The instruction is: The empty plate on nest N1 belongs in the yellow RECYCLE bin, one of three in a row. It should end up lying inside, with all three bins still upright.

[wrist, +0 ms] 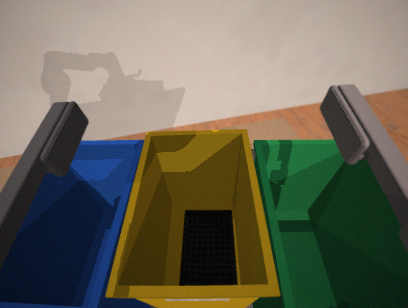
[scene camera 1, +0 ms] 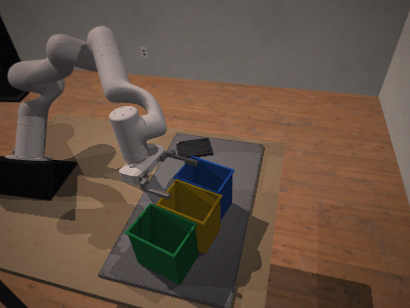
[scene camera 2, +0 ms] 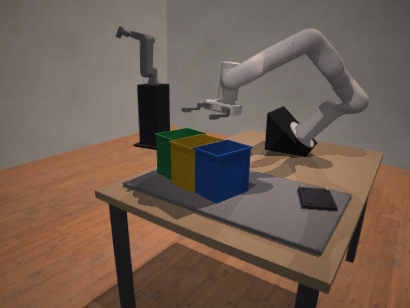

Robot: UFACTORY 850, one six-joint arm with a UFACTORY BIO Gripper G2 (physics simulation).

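Observation:
The black plate (wrist: 209, 247) lies flat at the bottom of the yellow bin (scene camera 1: 210, 232) (scene camera 2: 182, 167) (wrist: 192, 291); its near end is cut off by the bin's near rim in the wrist view. The yellow bin stands upright between the green bin (scene camera 1: 162, 260) (scene camera 2: 164, 157) (wrist: 300, 150) and the blue bin (scene camera 1: 227, 200) (scene camera 2: 222, 175) (wrist: 100, 172), both upright too. My gripper (scene camera 1: 179, 179) (scene camera 2: 200, 113) (wrist: 207, 132) is wide open and empty, above the bin rims. The flat dark nest (scene camera 1: 195, 148) (scene camera 2: 317, 198) carries no plate.
The bins and the nest stand on a grey mat (scene camera 1: 245, 167) (scene camera 2: 280, 220) on the wooden table (scene camera 1: 50, 245) (scene camera 2: 350, 155). The nest is beyond the blue bin at the mat's far end in scene camera 1. A second arm (scene camera 2: 146, 55) stands on a black pedestal (scene camera 2: 154, 110) in the background.

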